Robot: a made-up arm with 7 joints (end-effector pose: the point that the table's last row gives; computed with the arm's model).
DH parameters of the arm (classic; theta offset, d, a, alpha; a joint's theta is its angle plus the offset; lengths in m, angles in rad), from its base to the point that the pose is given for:
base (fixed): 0 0 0.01 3.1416
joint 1: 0 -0.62 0.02 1.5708
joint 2: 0 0.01 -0.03 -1.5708
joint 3: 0 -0.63 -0.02 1.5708
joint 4: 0 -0.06 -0.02 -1.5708
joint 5: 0 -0.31 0.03 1.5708
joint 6: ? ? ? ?
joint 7: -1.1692 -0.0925 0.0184 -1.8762
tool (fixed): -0.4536 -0.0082 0 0
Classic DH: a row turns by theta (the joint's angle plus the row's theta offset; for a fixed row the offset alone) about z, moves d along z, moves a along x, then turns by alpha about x.
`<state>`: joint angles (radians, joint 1 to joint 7).
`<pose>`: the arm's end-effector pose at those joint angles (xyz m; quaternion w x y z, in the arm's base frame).
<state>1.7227 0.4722 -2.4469 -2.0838 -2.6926 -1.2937 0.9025</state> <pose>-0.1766 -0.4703 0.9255 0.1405 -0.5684 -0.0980 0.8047</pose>
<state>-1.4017 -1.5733 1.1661 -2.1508 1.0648 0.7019 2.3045</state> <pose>-0.3337 -0.3621 0.3270 0.7239 -0.6793 -0.0834 0.0869</pose>
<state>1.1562 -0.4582 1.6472 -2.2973 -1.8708 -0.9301 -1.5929</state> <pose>0.1541 0.3689 0.9210 0.0573 -0.0086 -0.9930 0.1025</pose>
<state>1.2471 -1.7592 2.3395 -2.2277 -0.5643 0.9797 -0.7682</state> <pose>0.1156 0.4971 0.7558 0.4035 0.2739 -0.5562 -0.6729</pose>
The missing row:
joint 6: 0 0.01 -0.02 -1.5708
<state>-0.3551 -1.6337 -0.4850 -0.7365 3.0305 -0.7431 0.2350</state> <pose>-0.7554 -0.4758 0.3535 0.0399 0.9123 -0.3941 -0.1040</pose>
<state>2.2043 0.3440 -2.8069 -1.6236 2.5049 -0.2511 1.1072</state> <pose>-0.3793 -0.4417 1.0500 0.2917 -0.8582 0.1778 0.3832</pose>
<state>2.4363 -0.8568 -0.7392 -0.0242 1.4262 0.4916 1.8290</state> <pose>0.4942 0.5560 1.3122 0.3168 -0.0398 0.7880 0.5264</pose>
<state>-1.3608 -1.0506 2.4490 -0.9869 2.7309 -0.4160 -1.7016</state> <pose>-0.3695 -0.5636 1.2067 0.3962 0.7431 -0.1741 -0.5104</pose>
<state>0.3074 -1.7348 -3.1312 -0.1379 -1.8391 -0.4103 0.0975</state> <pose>-0.9004 0.3922 0.5410 0.5929 0.3838 -0.7062 0.0510</pose>
